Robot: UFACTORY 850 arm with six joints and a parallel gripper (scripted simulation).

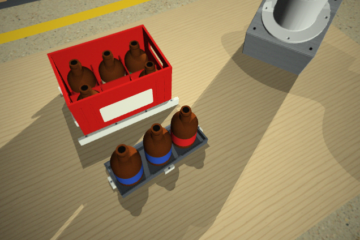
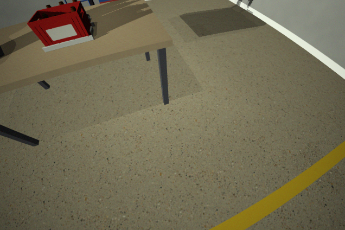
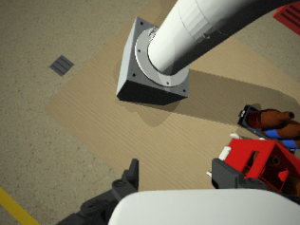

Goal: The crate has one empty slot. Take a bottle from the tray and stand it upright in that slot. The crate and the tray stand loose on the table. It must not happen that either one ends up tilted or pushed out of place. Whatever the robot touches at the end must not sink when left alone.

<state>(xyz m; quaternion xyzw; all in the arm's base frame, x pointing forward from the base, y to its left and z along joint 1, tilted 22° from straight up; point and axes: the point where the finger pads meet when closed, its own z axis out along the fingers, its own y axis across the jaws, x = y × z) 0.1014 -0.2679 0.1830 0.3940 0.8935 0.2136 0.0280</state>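
The blue-banded bottle is 45 cm ahead of my hand, 43 cm to the left of it and 29 cm below it. Also, from my hand: grey tray 41 cm to the left, 36 cm below, 36 cm ahead; then red crate 40 cm ahead, 29 cm below, 18 cm to the left.
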